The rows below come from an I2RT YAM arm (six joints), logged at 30 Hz.
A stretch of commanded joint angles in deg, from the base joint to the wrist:
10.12 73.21 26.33 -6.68 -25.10 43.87
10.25 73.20 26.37 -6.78 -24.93 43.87
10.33 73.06 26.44 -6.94 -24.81 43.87
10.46 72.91 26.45 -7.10 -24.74 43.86
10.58 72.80 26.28 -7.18 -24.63 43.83
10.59 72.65 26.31 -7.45 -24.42 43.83
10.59 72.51 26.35 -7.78 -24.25 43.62
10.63 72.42 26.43 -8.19 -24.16 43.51
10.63 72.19 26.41 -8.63 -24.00 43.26
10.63 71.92 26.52 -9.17 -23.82 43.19
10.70 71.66 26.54 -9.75 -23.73 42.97
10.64 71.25 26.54 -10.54 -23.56 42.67
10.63 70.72 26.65 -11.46 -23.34 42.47
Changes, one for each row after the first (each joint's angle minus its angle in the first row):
0.13 -0.01 0.04 -0.10 0.17 0.00
0.21 -0.15 0.11 -0.26 0.29 0.00
0.34 -0.30 0.12 -0.42 0.36 -0.01
0.46 -0.41 -0.05 -0.50 0.47 -0.04
0.47 -0.56 -0.02 -0.77 0.68 -0.04
0.47 -0.70 0.02 -1.10 0.85 -0.25
0.51 -0.79 0.10 -1.51 0.94 -0.36
0.51 -1.02 0.08 -1.95 1.10 -0.61
0.51 -1.29 0.19 -2.49 1.28 -0.68
0.58 -1.55 0.21 -3.07 1.37 -0.90
0.52 -1.96 0.21 -3.86 1.54 -1.20
0.51 -2.49 0.32 -4.78 1.76 -1.40

